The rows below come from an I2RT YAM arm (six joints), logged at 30 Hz.
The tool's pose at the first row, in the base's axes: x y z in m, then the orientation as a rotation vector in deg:
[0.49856, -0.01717, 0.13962, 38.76, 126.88, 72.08]
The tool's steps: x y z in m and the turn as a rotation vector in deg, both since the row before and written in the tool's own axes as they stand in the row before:
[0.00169, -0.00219, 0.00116, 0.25, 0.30, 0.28]
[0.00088, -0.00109, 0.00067, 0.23, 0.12, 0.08]
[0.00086, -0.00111, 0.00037, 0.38, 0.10, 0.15]
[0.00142, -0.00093, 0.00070, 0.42, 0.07, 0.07]
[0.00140, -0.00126, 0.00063, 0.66, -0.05, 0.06]
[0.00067, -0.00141, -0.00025, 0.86, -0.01, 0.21]
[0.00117, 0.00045, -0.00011, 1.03, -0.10, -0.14]
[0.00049, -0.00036, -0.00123, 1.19, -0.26, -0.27]
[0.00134, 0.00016, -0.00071, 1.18, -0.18, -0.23]
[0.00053, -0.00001, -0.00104, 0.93, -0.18, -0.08]
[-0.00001, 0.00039, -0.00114, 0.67, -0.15, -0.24]
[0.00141, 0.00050, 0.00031, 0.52, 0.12, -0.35]
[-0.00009, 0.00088, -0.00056, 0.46, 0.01, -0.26]
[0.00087, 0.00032, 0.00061, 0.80, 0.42, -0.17]
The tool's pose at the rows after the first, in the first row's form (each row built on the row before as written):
[0.49765, -0.01635, 0.13688, 39.04, 127.29, 72.14]
[0.49722, -0.01586, 0.13547, 39.16, 127.56, 72.01]
[0.49660, -0.01558, 0.13419, 39.43, 127.92, 71.75]
[0.49579, -0.01466, 0.13282, 39.64, 128.29, 71.39]
[0.49488, -0.01396, 0.13120, 39.98, 128.75, 70.70]
[0.49393, -0.01434, 0.12999, 40.56, 129.38, 69.89]
[0.49308, -0.01345, 0.13024, 40.82, 130.09, 68.68]
[0.49187, -0.01405, 0.13048, 41.05, 130.79, 67.14]
[0.49046, -0.01353, 0.13076, 41.28, 131.54, 65.67]
[0.48942, -0.01380, 0.13122, 41.60, 132.08, 64.53]
[0.48883, -0.01425, 0.13217, 41.61, 132.47, 63.61]
[0.48809, -0.01291, 0.13214, 41.32, 132.98, 62.97]
[0.48804, -0.01280, 0.13318, 41.17, 133.34, 62.36]
[0.48784, -0.01174, 0.13292, 41.09, 134.27, 61.66]

